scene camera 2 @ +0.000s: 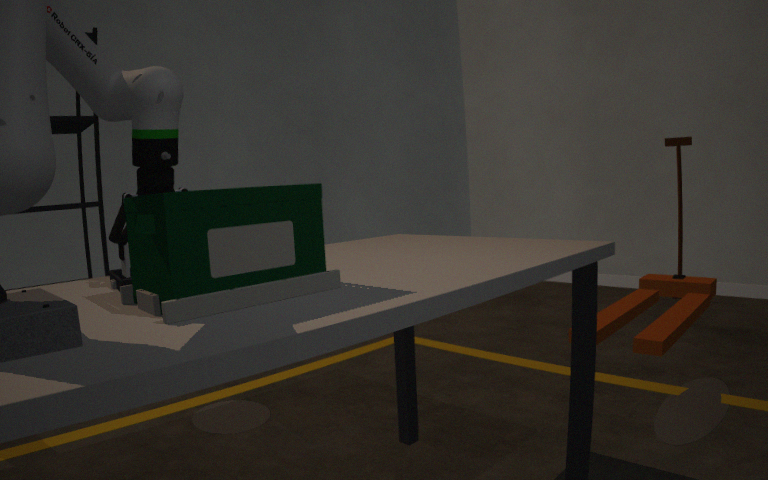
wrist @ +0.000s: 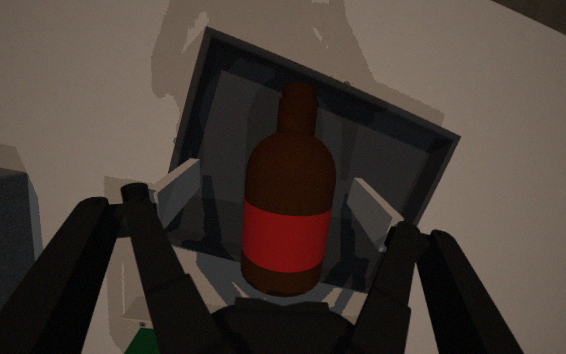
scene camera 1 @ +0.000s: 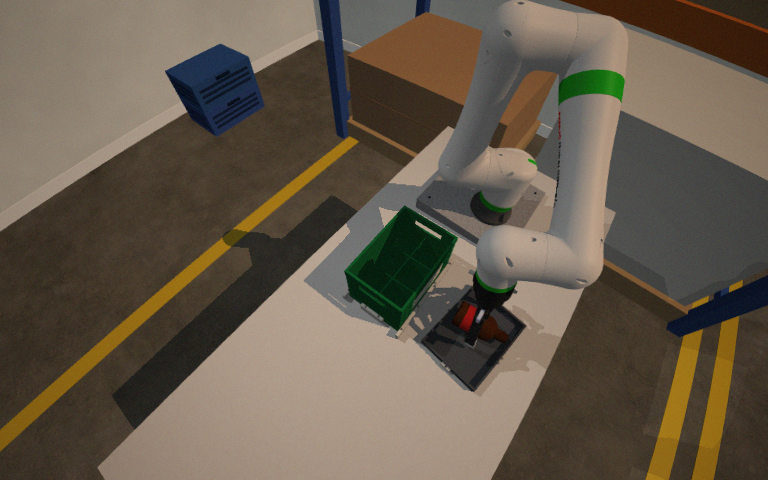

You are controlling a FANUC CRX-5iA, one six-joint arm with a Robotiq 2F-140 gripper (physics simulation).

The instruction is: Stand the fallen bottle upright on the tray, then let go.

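Places are measured from the arm's base along level axes (x ahead, y left, z up), in millimetres.
Pixels of known places: gripper, between the fingertips: (wrist: 277,182); arm's base, origin of its link: (scene camera 1: 490,208).
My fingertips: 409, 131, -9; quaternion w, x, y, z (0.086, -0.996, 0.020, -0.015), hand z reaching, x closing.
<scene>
Ahead of a thing's pixels: the offset from my fingertips to its top centre, as dx, dy, dz. "spot": to the spot under its first point.
A brown bottle with a red label {+9, +2, +53} (scene camera 1: 490,330) (wrist: 290,175) lies on its side in the dark shallow tray (scene camera 1: 475,367) (wrist: 215,115). In the wrist view its neck points toward the top of the frame, near the tray's far wall, and its base is toward the palm. My gripper (scene camera 1: 477,328) (wrist: 277,182) is open and empty, pointing down over the bottle. Its pads stand one on each side of the bottle's body, with gaps on both sides. In scene camera 2 the bottle does not show, and the crate hides part of the gripper.
A green crate {-9, -276, +149} (scene camera 1: 368,300) (scene camera 2: 186,249) (wrist: 142,342) stands close beside the tray, with low pale strips {spot: -32, -378, -13} (scene camera 2: 254,297) along its foot. The arm's grey base plate (scene camera 1: 447,200) (wrist: 15,215) is behind. Cardboard boxes (scene camera 1: 396,67) stand beyond the table.
</scene>
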